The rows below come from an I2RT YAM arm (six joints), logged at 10 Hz.
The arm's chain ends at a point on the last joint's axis. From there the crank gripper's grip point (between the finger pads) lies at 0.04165 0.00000 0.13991 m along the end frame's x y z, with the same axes.
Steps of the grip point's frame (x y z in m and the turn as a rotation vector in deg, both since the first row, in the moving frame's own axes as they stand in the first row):
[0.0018, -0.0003, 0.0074, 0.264, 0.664, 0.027]
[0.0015, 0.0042, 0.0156, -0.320, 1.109, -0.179]
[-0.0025, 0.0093, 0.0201, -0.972, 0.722, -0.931]
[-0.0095, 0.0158, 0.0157, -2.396, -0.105, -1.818]
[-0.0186, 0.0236, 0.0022, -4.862, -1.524, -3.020]
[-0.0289, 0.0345, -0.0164, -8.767, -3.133, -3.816]
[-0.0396, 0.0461, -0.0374, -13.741, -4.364, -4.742]
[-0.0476, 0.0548, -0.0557, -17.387, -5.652, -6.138]
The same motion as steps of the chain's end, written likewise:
[0.0002, 0.0003, 0.0079, 0.264, 0.664, 0.027]
[-0.0012, 0.0036, 0.0164, -0.320, 1.109, -0.179]
[-0.0043, 0.0076, 0.0207, -0.972, 0.722, -0.931]
[-0.0093, 0.0113, 0.0157, -2.396, -0.105, -1.818]
[-0.0151, 0.0138, 0.0016, -4.862, -1.524, -3.020]
[-0.0218, 0.0155, -0.0170, -8.767, -3.133, -3.816]
[-0.0302, 0.0155, -0.0365, -13.741, -4.364, -4.742]
[-0.0359, 0.0162, -0.0533, -17.387, -5.652, -6.138]

